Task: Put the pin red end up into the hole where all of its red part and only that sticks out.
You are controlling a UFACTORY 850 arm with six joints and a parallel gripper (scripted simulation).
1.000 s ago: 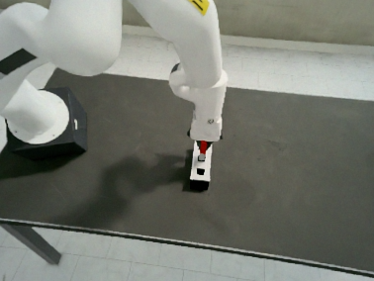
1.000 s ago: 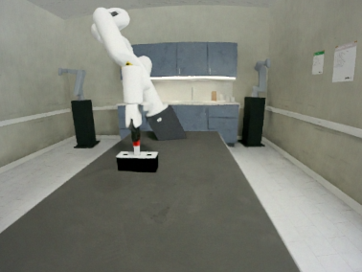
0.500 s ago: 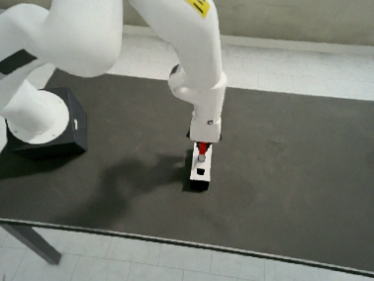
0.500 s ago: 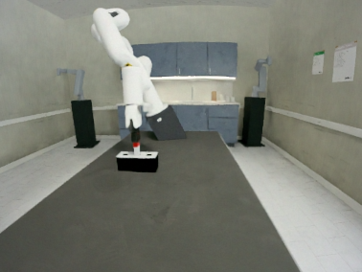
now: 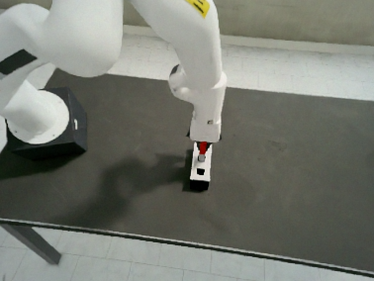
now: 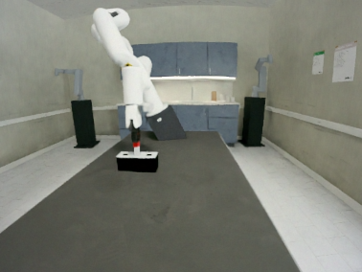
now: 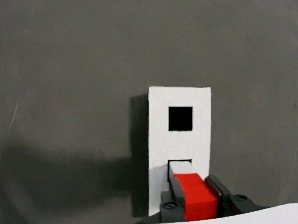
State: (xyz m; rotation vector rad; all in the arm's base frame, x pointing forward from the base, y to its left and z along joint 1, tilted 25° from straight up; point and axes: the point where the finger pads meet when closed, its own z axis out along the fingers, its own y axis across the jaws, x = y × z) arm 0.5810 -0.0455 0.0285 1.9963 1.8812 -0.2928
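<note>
Now: the pin 1 cm below my hand. Round my hand: block: 12 cm below.
</note>
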